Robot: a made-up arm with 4 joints.
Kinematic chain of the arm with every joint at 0, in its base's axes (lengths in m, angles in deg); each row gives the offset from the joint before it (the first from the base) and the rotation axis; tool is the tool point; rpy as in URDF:
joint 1: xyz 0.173 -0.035 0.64 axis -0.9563 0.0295 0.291
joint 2: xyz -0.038 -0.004 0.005 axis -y
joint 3: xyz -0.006 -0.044 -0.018 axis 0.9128 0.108 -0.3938
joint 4: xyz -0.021 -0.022 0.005 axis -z
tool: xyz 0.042 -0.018 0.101 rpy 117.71 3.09 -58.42
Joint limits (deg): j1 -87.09..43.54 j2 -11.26..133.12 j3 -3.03..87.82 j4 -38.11..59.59
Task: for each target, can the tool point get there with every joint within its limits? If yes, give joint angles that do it. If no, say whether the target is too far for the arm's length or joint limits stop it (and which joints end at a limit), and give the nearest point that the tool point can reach.
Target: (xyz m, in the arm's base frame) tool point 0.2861 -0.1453 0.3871
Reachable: no: too far | nearest point 0.1885 -0.1024 0.4983 | short by 0.154 m
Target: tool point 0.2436 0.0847 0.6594
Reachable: no: joint limits stop it (at a limit: joint 1, joint 2, joint 3, joint 4) | nearest point 0.1747 -0.0155 0.7412 | short by 0.147 m
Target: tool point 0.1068 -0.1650 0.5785
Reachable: yes | joints -38.73 2.41 51.69 -15.04
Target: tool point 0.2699 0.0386 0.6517
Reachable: no: joint limits stop it (at a limit: joint 1, joint 2, joint 3, joint 4) | nearest point 0.1747 -0.0155 0.7412 | short by 0.141 m
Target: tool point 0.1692 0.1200 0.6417
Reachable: no: joint limits stop it (at a limit: joint 1, joint 2, joint 3, joint 4) | nearest point 0.0671 0.0395 0.6104 | short by 0.134 m
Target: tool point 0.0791 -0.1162 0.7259
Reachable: yes | joints 19.40 64.28 10.86 -16.84
